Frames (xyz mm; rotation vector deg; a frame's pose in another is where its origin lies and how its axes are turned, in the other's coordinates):
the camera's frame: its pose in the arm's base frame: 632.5 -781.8 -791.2 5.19 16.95 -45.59
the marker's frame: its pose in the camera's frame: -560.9 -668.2 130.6 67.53 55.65 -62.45
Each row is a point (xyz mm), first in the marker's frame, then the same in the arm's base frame.
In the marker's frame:
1: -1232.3 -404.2 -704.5
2: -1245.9 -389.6 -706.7
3: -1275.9 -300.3 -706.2
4: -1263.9 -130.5 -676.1
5: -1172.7 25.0 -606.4
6: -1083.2 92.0 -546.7
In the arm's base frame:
1: 201.1 -30.6 657.9
2: 215.5 -38.2 669.5
3: 285.3 -97.7 691.0
4: 386.8 -235.8 668.4
5: 437.7 -397.4 575.5
6: 431.3 -491.4 490.7

